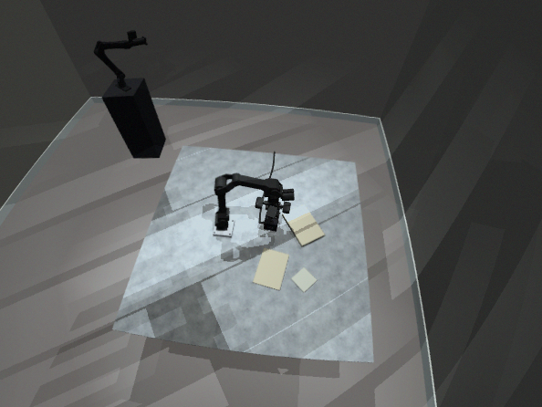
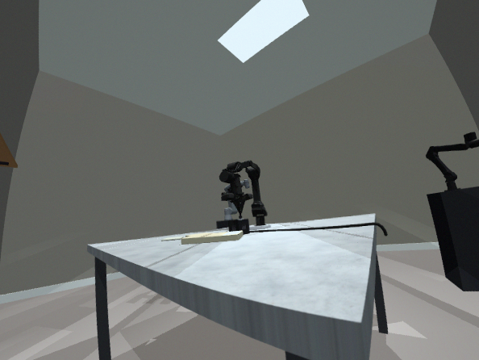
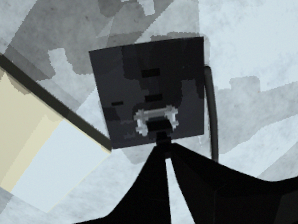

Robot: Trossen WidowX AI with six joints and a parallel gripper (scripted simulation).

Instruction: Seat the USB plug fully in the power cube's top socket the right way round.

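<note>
My gripper tip is now 2 cm above the USB plug. Round my gripper tip: thick tan pad 19 cm ahead, 3 cm to the right, 10 cm below.
</note>
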